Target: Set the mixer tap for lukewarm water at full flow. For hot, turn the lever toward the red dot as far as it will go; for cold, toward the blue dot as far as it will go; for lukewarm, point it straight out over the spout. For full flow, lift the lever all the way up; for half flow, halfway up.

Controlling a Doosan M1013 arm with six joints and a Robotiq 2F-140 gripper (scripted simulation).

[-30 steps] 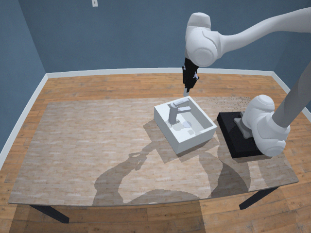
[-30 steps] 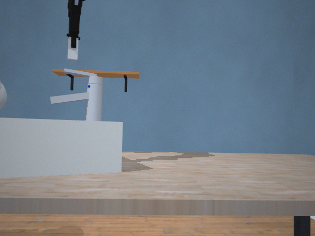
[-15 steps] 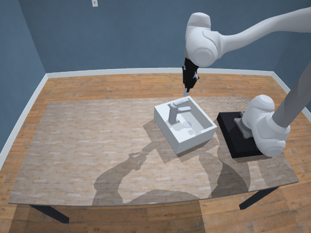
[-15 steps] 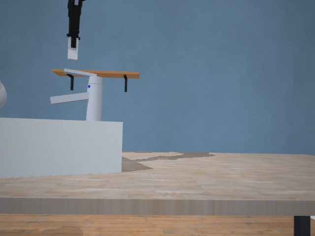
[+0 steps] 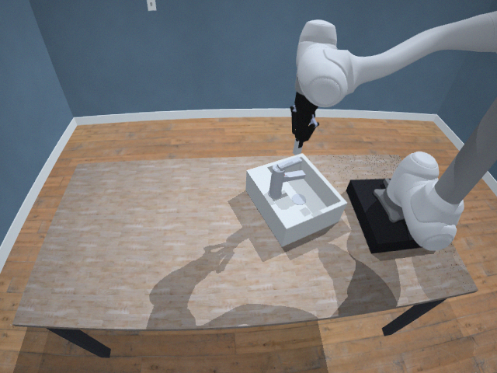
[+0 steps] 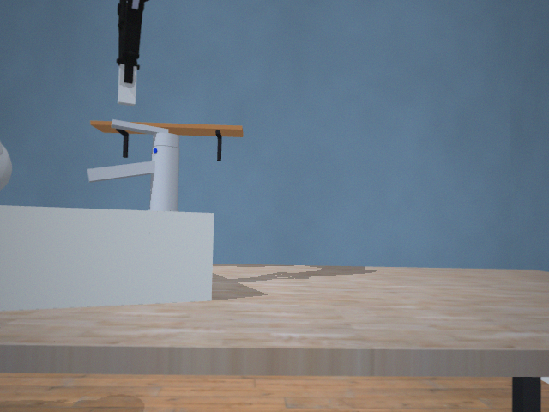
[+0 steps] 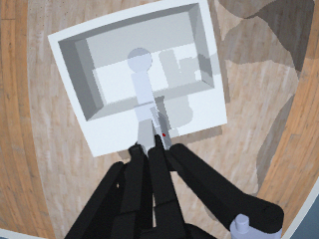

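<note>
The lever lies 70 mm below my hand, 20 mm ahead of it and 10 mm to the left of it. Round my hand: white basin: 310 mm below, 50 mm behind, 10 mm to the right; grey mixer tap: 120 mm below, 50 mm ahead, 10 mm to the left.
</note>
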